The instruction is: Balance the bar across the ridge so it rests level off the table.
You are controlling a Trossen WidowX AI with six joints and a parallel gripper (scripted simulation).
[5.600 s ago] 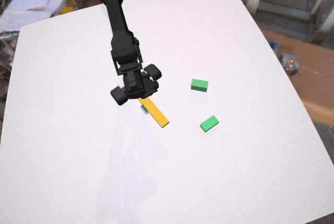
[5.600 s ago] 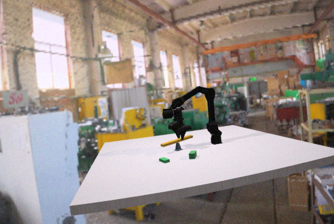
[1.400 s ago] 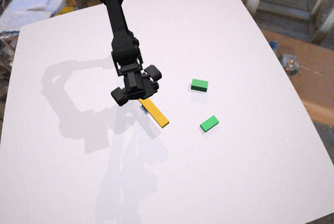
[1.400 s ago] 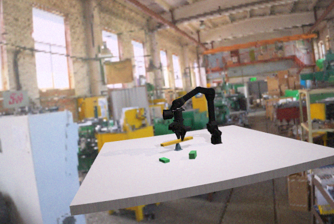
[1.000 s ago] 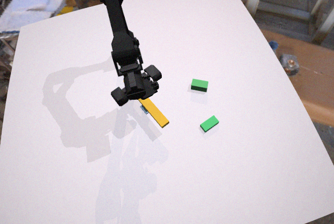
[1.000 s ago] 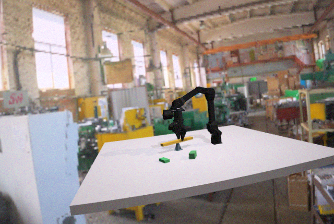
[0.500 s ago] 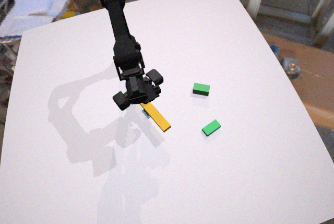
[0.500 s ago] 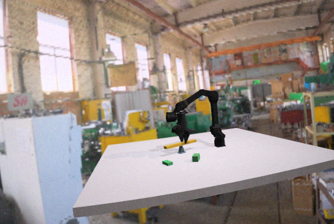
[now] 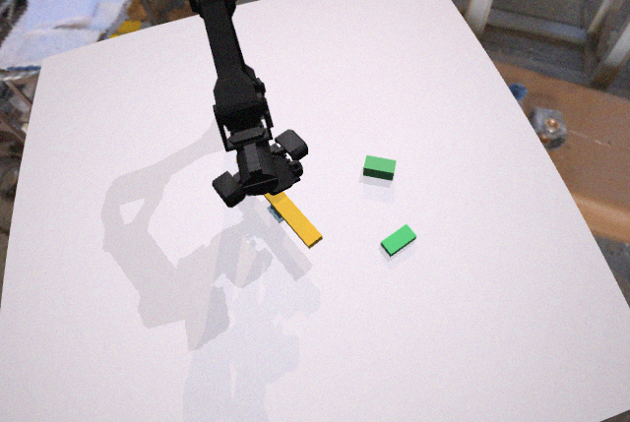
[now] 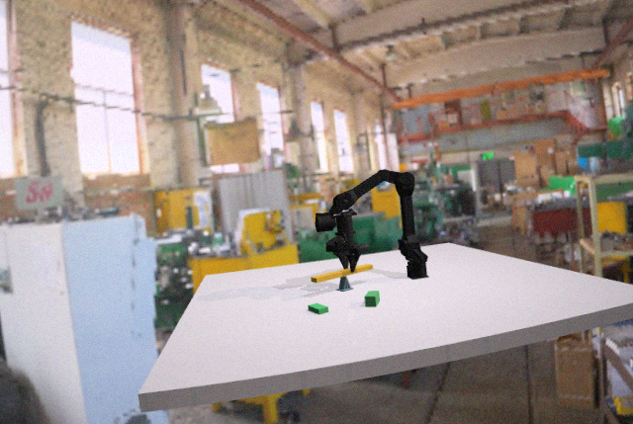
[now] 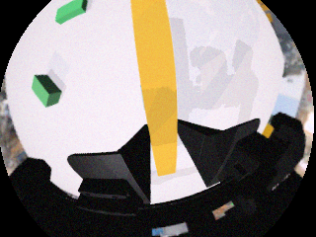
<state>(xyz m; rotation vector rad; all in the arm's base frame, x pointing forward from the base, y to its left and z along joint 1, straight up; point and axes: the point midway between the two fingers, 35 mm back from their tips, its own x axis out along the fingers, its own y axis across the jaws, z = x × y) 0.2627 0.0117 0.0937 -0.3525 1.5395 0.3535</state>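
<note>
My gripper tip is now 3 cm short of the yellow bar and 1 cm to the right of it.
</note>
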